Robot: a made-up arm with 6 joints. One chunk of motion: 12 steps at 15 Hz.
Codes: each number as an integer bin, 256 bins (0 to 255) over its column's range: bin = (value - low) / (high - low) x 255, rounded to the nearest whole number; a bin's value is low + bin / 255 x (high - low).
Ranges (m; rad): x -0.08..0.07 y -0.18..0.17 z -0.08..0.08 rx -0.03..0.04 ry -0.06..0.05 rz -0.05..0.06
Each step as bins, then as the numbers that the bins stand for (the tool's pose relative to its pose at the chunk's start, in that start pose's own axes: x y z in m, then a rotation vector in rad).
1 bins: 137 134 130 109 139 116
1 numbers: 0.0006 0.0039 0.0016 -0.0001 0.0000 0.0000
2 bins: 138 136 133 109 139 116
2 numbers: 0.0012 0.0067 0.0035 -0.0001 0.0000 0.0000
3 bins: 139 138 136 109 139 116
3 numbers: 0.0018 0.0094 0.0053 -0.0001 0.0000 0.0000
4 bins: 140 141 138 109 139 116
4 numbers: 0.0024 0.0135 0.0066 -0.0001 0.0000 0.0000
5 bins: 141 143 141 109 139 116
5 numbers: 0.0029 0.0163 0.0085 -0.0001 0.0000 0.0000
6 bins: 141 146 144 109 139 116
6 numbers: 0.0029 0.0204 0.0104 -0.0001 0.0000 0.0000
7 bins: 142 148 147 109 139 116
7 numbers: 0.0035 0.0231 0.0122 -0.0001 0.0000 0.0000
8 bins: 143 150 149 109 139 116
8 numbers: 0.0041 0.0259 0.0135 -0.0001 0.0000 0.0000
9 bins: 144 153 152 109 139 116
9 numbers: 0.0047 0.0300 0.0154 -0.0001 0.0000 0.0000
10 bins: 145 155 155 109 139 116
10 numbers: 0.0053 0.0327 0.0173 -0.0001 0.0000 0.0000
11 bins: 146 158 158 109 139 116
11 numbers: 0.0059 0.0369 0.0191 -0.0001 0.0000 0.0000
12 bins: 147 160 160 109 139 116
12 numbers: 0.0065 0.0396 0.0204 -0.0001 0.0000 0.0000
